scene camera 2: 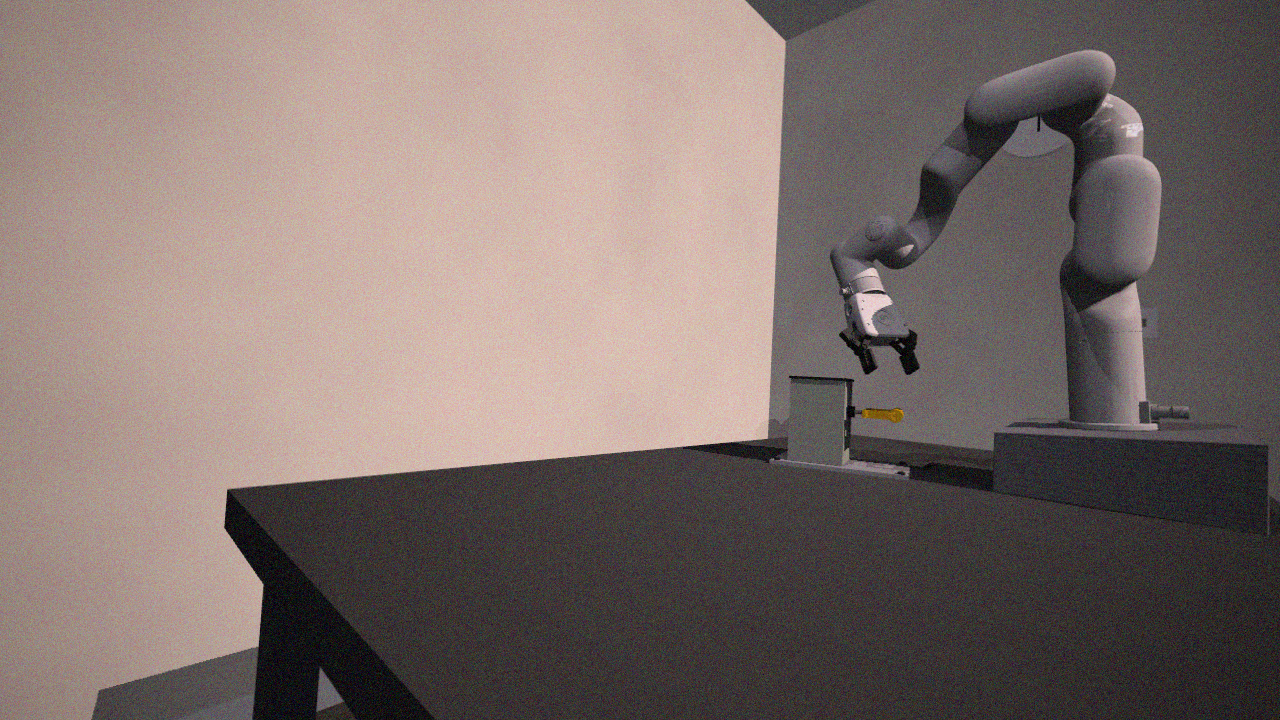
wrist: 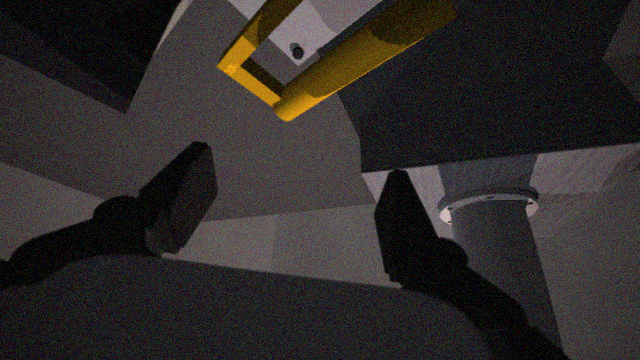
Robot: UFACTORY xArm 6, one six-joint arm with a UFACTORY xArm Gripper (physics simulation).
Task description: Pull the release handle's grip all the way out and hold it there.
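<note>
The release handle's yellow grip [scene camera 2: 883, 414] [wrist: 365, 57] sticks out sideways from a grey upright box [scene camera 2: 818, 420] on a short stem. In the wrist view it is an open yellow frame with a thick round bar, at the top middle, cut off by the upper edge. My gripper [scene camera 2: 889, 367] [wrist: 298, 180] is open, with nothing between its dark fingers. In the scene view it hangs above the grip, apart from it, tilted. In the wrist view the grip lies beyond the fingertips. The stem is out of the wrist view.
The grey box stands on a light base plate [scene camera 2: 881, 468] on the dark table [scene camera 2: 626, 573]. The arm's pedestal block [scene camera 2: 1127, 474] is to the right of it. A large pale wall panel [scene camera 2: 402, 223] stands along the left and behind the table.
</note>
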